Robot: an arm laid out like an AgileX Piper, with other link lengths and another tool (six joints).
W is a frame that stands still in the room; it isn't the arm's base.
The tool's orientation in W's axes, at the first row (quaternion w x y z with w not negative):
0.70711, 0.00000, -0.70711, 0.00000
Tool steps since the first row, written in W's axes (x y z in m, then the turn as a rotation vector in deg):
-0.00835, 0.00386, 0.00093, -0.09, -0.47, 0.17
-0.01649, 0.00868, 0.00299, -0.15, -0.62, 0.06
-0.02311, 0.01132, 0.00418, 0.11, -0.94, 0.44
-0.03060, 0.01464, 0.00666, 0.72, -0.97, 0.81
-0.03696, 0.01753, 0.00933, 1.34, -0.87, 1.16
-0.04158, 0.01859, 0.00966, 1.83, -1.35, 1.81
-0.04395, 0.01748, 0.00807, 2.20, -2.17, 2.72
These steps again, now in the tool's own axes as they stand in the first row. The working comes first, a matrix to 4 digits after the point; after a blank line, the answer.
The tool's axes in the first row as the columns of a matrix, in W's axes (used below as rounded here):
0.0000, 0.0000, -1.0000
0.0000, 1.0000, 0.0000
1.0000, 0.0000, 0.0000

0.00093, 0.00386, 0.00835, 0.17, -0.47, 0.09
0.00299, 0.00868, 0.01649, 0.06, -0.62, 0.15
0.00418, 0.01132, 0.02311, 0.44, -0.94, -0.11
0.00666, 0.01464, 0.03060, 0.81, -0.97, -0.72
0.00933, 0.01753, 0.03696, 1.16, -0.87, -1.34
0.00966, 0.01859, 0.04158, 1.81, -1.35, -1.83
0.00807, 0.01748, 0.04395, 2.72, -2.17, -2.20

